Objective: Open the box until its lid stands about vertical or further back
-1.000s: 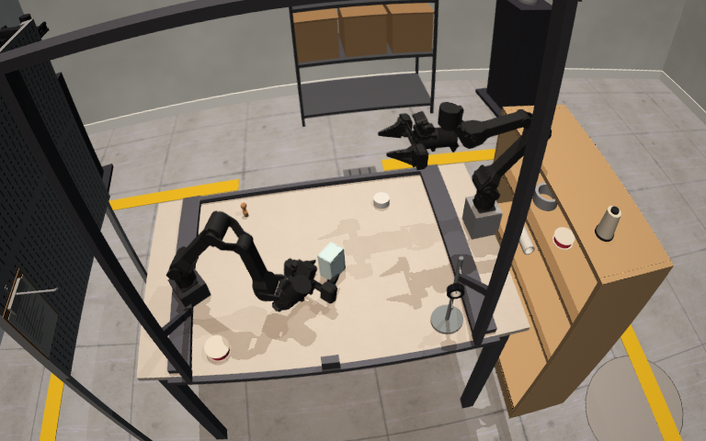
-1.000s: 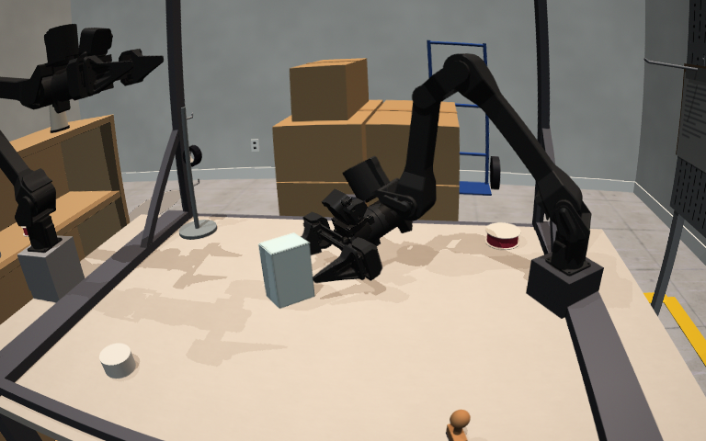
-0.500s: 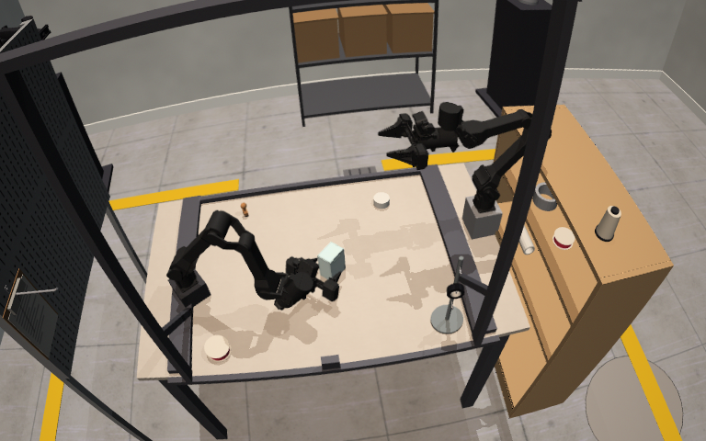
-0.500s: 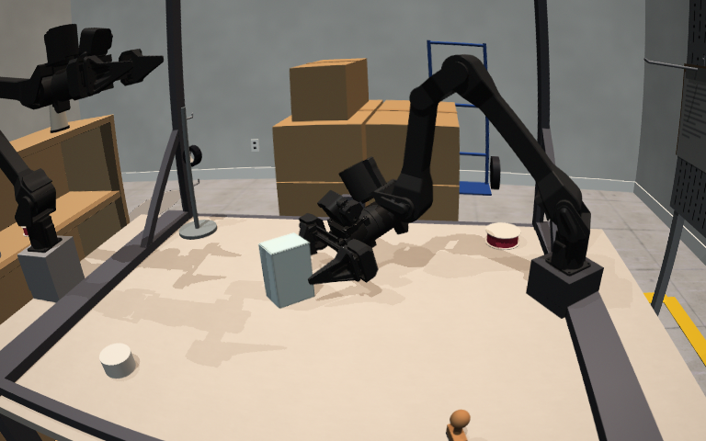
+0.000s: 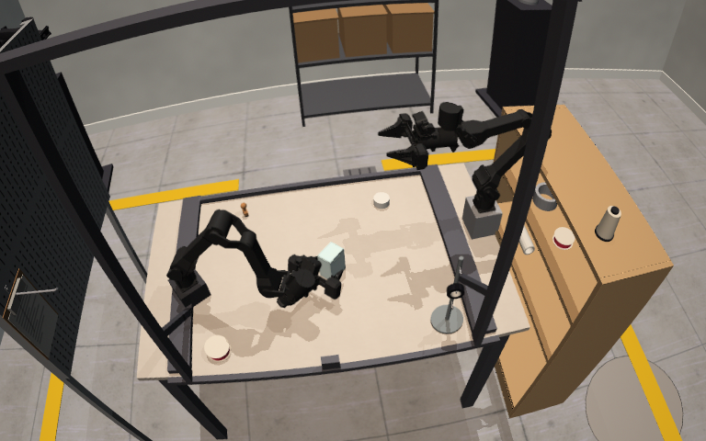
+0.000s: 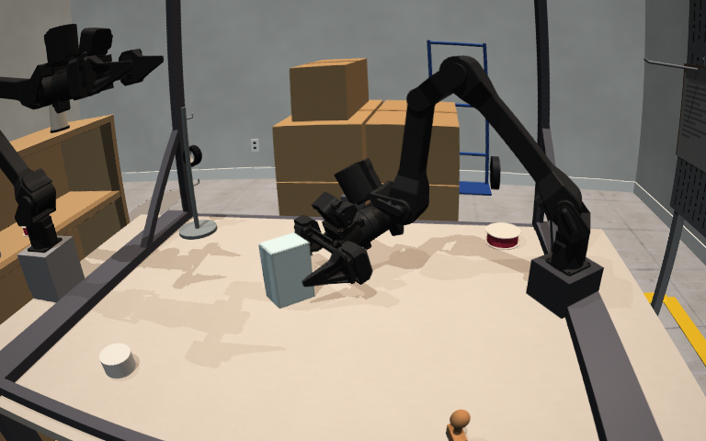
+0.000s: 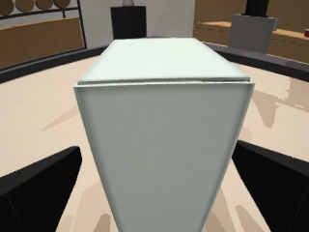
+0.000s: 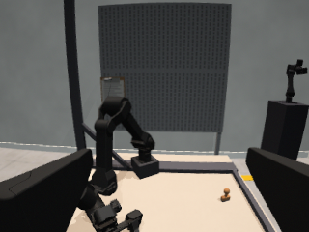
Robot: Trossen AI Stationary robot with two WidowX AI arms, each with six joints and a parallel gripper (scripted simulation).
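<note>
Now: the pale green carton 30 mm to the right of my left hand, 20 mm ahead of it and 10 mm above it. Round my left hand: white puck: 260 mm to the right, 260 mm ahead, 40 mm below; then brown stamp: 360 mm ahead, 210 mm to the left, 30 mm below; then wooden shelf unit: 840 mm to the right, 280 mm below, 80 mm behind.
</note>
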